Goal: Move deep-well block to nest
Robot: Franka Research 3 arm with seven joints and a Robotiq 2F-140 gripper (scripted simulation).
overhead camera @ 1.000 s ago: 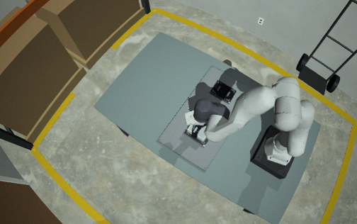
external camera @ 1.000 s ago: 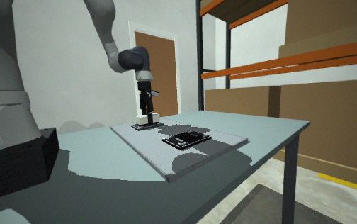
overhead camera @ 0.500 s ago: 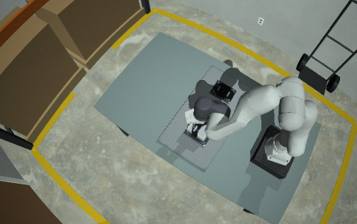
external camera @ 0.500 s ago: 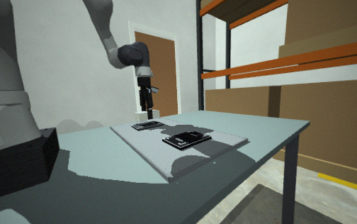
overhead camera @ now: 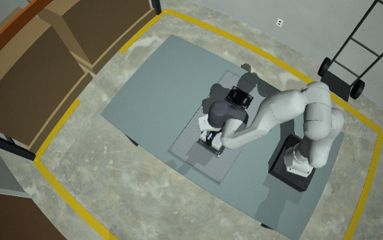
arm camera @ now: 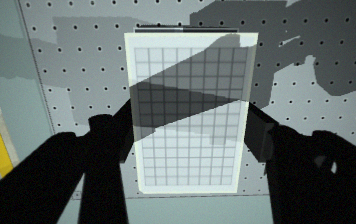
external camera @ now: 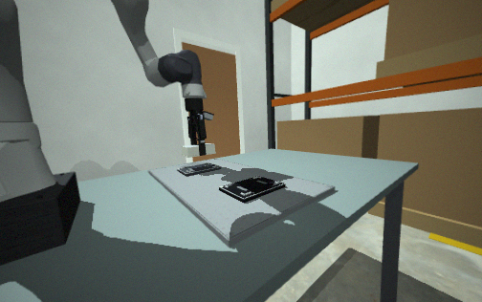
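The black plate nest N2 lies 35 cm to the right of my hand and 9 cm below it. Round my hand: plate nest N1: 9 cm below; white 96-well deep-well block: 1 cm below.
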